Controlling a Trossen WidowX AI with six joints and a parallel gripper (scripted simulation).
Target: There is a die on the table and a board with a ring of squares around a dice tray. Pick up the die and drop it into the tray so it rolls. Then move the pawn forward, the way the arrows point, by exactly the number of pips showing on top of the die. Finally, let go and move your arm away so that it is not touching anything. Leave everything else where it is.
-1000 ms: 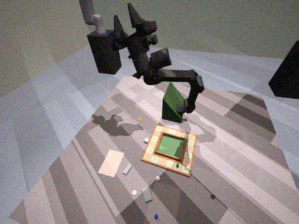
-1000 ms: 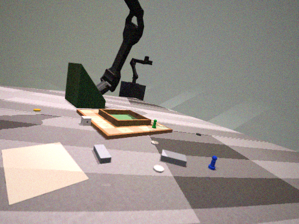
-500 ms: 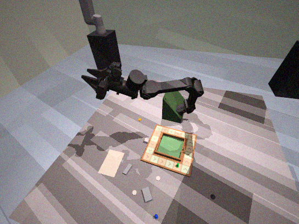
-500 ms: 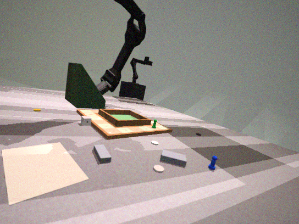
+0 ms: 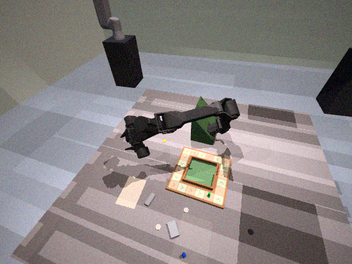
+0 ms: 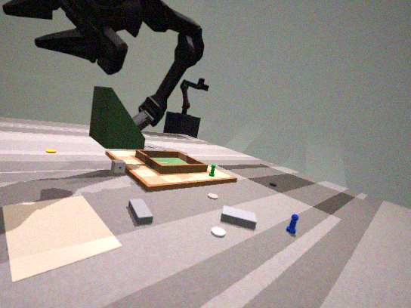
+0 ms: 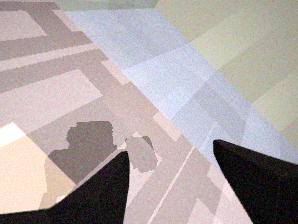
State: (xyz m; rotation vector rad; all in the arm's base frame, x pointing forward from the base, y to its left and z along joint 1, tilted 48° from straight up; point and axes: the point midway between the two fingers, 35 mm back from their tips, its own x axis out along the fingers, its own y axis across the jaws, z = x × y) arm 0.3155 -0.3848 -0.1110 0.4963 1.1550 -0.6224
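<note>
Now: the white die 23 cm below my gripper tip, 20 cm to the left of it and 8 cm behind it. Round my gripper tip: dice tray: 36 cm to the left, 23 cm below, 7 cm behind; green pawn: 41 cm to the left, 21 cm below, 4 cm ahead; yellow disc: 25 cm behind, 24 cm below, 9 cm to the left.
</note>
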